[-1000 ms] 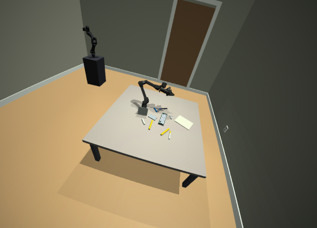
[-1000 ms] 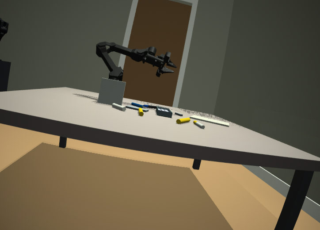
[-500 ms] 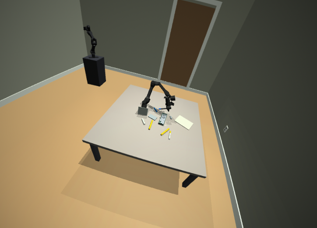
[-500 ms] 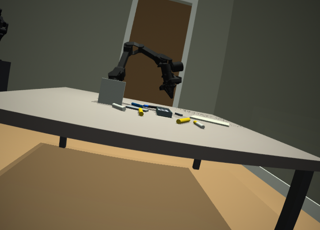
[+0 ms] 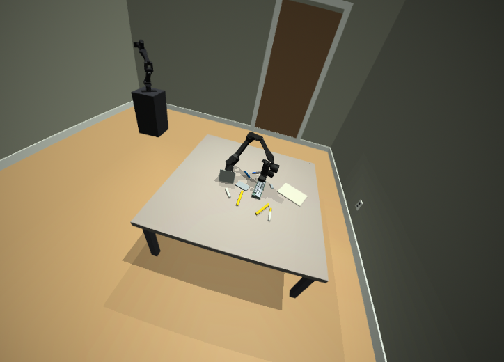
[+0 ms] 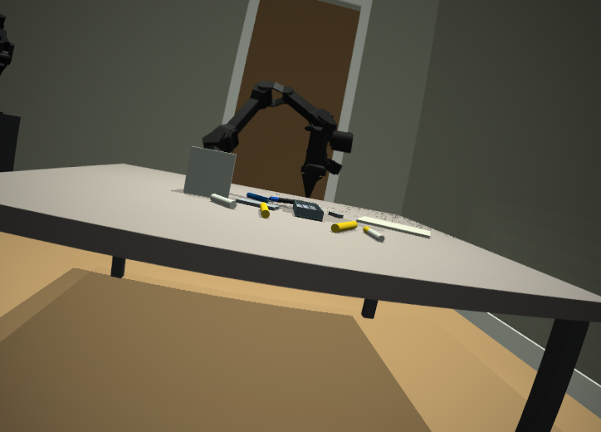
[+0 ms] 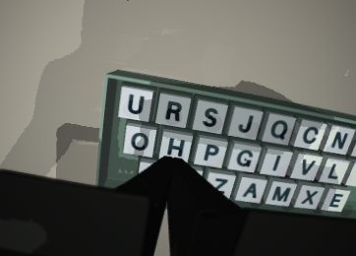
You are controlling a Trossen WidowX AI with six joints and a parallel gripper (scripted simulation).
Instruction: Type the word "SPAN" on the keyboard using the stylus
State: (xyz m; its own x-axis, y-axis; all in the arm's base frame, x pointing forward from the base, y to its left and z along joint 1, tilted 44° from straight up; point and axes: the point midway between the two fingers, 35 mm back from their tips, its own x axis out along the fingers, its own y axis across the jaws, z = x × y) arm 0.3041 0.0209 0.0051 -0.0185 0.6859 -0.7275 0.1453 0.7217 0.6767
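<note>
Right now my gripper tip is 120 mm past the blue stylus, 60 mm to the right of it and 30 mm above it. Also, from my gripper tip: blue pen: 50 mm behind, 150 mm to the left, 30 mm below; cream pad: 290 mm ahead, 30 mm to the right, 40 mm below; flat grey slab: 150 mm behind, 70 mm to the right, 40 mm below.
</note>
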